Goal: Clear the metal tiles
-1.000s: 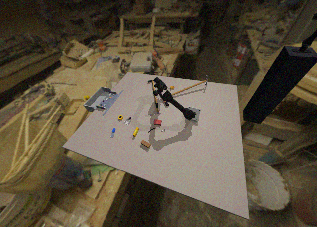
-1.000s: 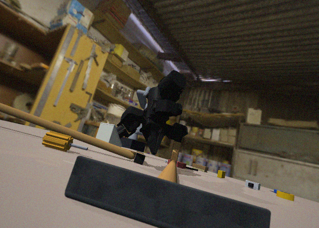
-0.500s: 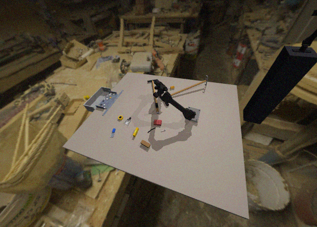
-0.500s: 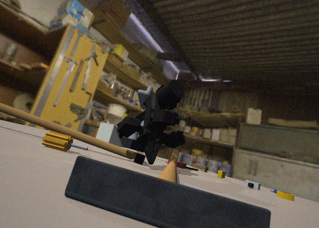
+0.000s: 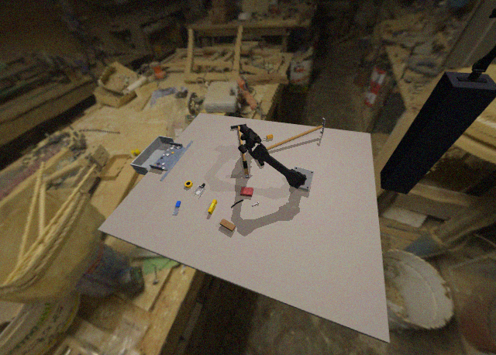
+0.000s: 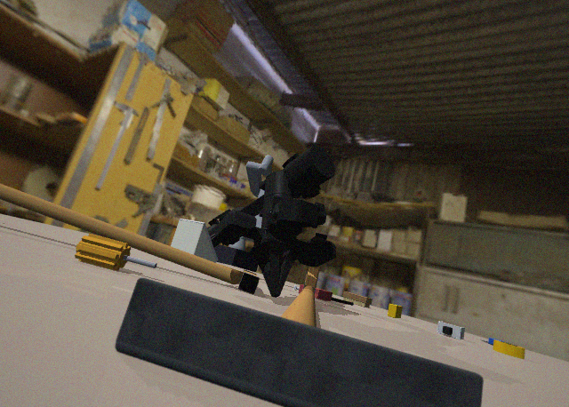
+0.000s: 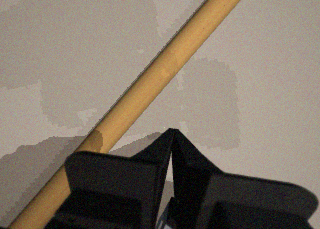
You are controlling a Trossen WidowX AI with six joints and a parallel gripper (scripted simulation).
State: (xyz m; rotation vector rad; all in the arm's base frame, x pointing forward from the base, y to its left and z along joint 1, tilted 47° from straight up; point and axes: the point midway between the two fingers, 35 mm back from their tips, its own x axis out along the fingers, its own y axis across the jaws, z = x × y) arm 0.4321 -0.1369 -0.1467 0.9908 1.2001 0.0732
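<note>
My gripper tip is now 5 cm below the long scraper and 5 cm short of it. From my gripper tip the other things lie so: orange piece: 19 cm to the right, 11 cm behind, 1 cm above; then red block: 37 cm to the left, 15 cm behind; then silver clip: 44 cm to the left, 15 cm ahead.
</note>
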